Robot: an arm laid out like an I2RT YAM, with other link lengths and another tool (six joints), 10 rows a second.
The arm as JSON. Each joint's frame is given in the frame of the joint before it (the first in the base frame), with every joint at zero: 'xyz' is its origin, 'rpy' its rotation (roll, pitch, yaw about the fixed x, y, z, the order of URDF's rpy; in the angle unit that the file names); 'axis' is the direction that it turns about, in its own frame. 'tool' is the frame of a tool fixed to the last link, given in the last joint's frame.
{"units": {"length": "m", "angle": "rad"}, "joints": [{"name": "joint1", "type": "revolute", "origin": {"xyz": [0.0, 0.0, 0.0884], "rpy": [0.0, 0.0, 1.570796]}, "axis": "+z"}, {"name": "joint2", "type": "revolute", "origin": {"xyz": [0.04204, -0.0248, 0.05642], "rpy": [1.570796, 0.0, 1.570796]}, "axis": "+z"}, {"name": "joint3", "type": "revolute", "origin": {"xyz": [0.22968, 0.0, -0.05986], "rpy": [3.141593, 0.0, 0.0]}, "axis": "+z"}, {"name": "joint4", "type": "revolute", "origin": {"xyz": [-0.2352, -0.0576, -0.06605], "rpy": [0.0, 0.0, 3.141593]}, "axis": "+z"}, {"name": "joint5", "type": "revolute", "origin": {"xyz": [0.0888, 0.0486, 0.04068], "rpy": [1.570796, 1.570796, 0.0]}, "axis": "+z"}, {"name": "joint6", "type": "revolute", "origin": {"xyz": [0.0, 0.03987, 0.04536], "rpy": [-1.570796, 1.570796, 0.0]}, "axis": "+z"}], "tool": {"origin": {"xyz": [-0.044, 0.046, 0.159], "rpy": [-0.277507, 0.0, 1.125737]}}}
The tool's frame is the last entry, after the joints.
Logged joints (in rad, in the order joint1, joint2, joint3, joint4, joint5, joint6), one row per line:
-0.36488, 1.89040, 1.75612, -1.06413, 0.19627, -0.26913
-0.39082, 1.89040, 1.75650, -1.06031, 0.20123, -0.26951
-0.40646, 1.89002, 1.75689, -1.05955, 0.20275, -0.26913
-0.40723, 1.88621, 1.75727, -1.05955, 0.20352, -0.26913
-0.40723, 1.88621, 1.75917, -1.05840, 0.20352, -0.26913
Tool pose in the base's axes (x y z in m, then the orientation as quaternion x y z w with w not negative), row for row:
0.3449, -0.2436, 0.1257, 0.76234, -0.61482, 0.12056, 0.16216
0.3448, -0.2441, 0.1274, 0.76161, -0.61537, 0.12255, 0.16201
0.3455, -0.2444, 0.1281, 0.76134, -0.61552, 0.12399, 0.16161
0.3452, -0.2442, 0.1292, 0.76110, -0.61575, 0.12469, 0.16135
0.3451, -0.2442, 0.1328, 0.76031, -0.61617, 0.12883, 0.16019
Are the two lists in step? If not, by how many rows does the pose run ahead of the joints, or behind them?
The pose runs 2 rows ahead of the joints: the pose in row i belongs to the joints in row i + 2.
